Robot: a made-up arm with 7 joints. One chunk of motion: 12 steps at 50 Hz.
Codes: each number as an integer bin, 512 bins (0 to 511) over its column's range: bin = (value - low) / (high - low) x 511, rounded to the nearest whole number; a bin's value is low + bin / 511 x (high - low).
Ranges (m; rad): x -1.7..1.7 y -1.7..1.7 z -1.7..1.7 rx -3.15..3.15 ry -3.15..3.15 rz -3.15..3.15
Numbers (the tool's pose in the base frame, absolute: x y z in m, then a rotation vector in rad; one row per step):
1: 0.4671 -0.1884 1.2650 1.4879 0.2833 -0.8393
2: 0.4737 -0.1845 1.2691 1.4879 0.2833 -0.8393
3: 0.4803 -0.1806 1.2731 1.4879 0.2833 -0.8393
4: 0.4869 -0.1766 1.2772 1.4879 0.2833 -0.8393
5: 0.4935 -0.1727 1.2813 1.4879 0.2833 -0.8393
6: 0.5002 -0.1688 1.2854 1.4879 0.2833 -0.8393
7: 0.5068 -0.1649 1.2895 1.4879 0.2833 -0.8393
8: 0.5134 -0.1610 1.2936 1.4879 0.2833 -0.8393
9: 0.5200 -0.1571 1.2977 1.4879 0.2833 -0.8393
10: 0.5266 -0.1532 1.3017 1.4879 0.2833 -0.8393
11: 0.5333 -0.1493 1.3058 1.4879 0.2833 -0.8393
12: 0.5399 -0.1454 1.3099 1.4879 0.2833 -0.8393
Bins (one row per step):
1: 326 227 446 376 278 187
2: 327 228 446 376 278 187
3: 328 228 447 376 278 187
4: 329 229 447 376 278 187
5: 330 230 448 376 278 187
6: 331 230 449 376 278 187
7: 332 231 449 376 278 187
8: 333 231 450 376 278 187
9: 334 232 451 376 278 187
10: 335 232 451 376 278 187
11: 336 233 452 376 278 187
12: 337 234 452 376 278 187

